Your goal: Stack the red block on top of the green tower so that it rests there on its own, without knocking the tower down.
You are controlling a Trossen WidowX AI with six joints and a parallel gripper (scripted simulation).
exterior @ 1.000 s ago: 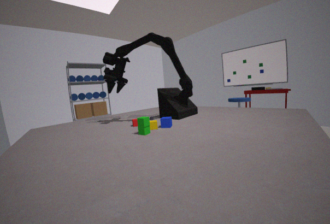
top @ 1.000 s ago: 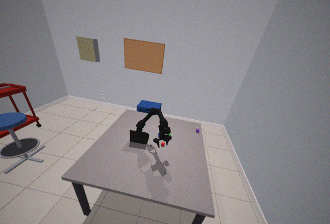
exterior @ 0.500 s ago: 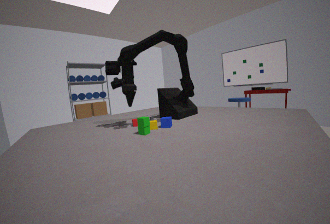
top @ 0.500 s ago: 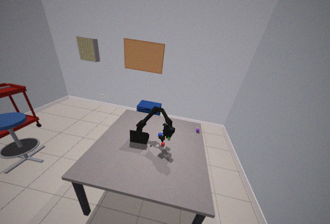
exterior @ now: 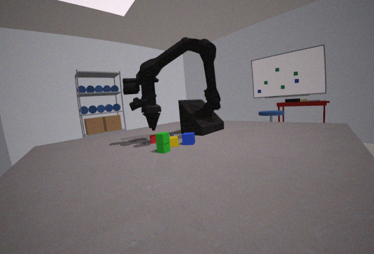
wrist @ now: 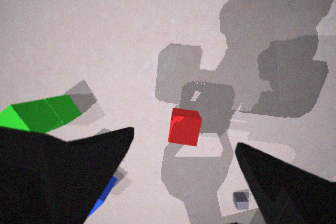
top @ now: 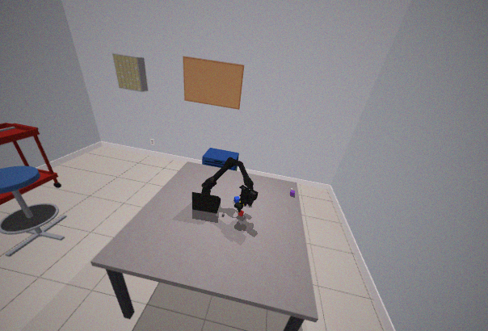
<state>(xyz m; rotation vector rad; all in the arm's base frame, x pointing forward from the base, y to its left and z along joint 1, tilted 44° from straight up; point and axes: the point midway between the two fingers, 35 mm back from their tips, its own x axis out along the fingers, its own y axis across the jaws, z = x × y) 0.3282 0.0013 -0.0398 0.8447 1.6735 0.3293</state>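
My gripper tip is now 4 cm above the red block. Round my gripper tip: purple block: 45 cm ahead, 44 cm to the left, 4 cm below; then blue block: 15 cm to the left, 7 cm behind, 4 cm below; then yellow block: 12 cm to the left, 4 cm below, 2 cm behind.
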